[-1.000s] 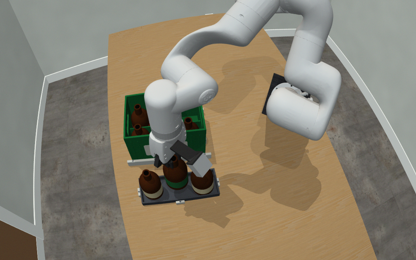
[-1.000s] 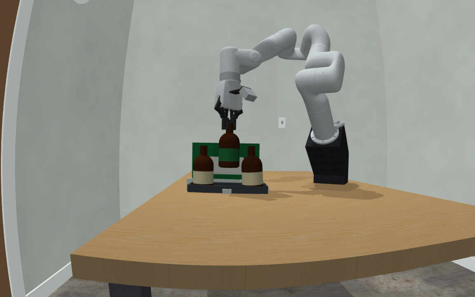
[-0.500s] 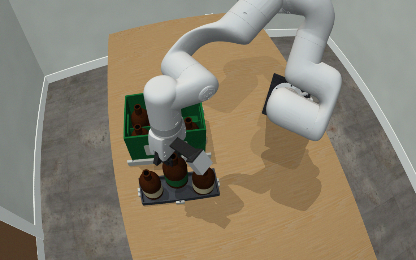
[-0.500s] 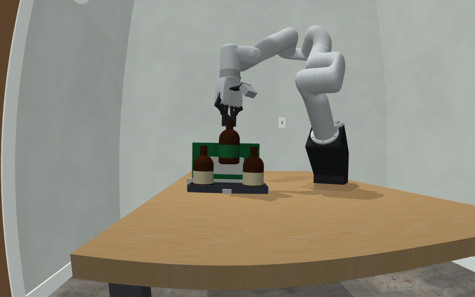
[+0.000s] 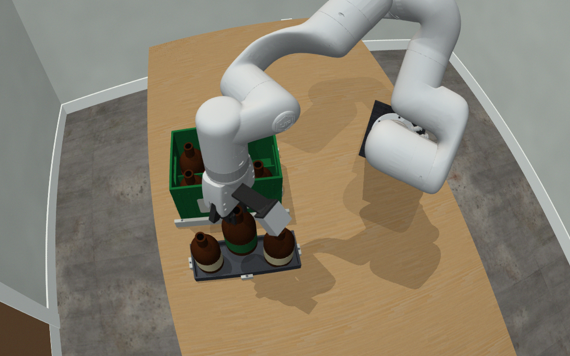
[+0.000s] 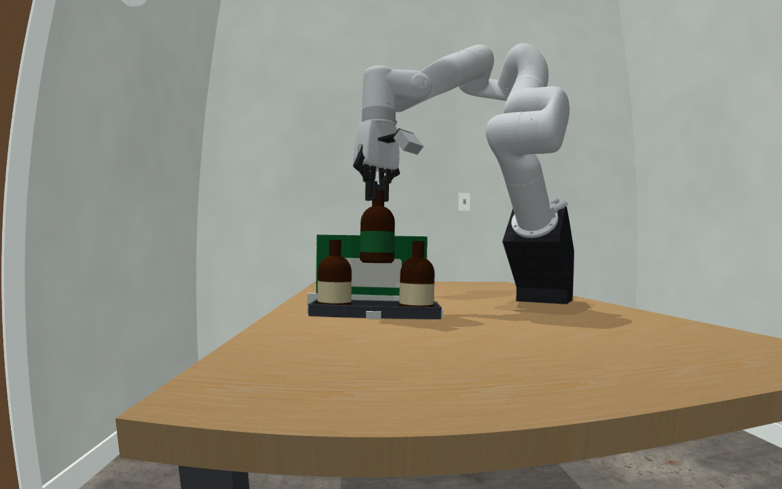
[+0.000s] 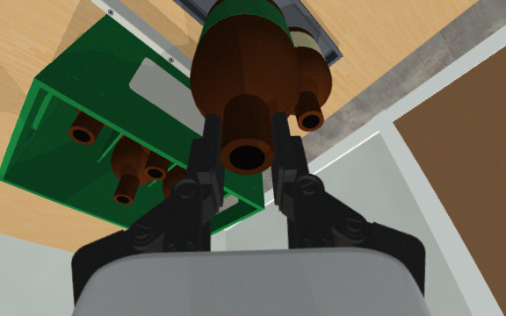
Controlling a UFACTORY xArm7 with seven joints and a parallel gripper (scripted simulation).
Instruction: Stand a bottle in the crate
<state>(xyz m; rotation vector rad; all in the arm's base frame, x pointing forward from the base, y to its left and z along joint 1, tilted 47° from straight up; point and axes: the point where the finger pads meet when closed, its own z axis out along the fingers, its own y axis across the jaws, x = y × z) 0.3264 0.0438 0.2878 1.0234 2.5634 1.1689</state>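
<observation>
Right now my hand is 7 cm above the green-label bottle. From my hand the other things lie so: dark tray 25 cm below; then green crate 5 cm ahead, 21 cm to the right, 18 cm below.
</observation>
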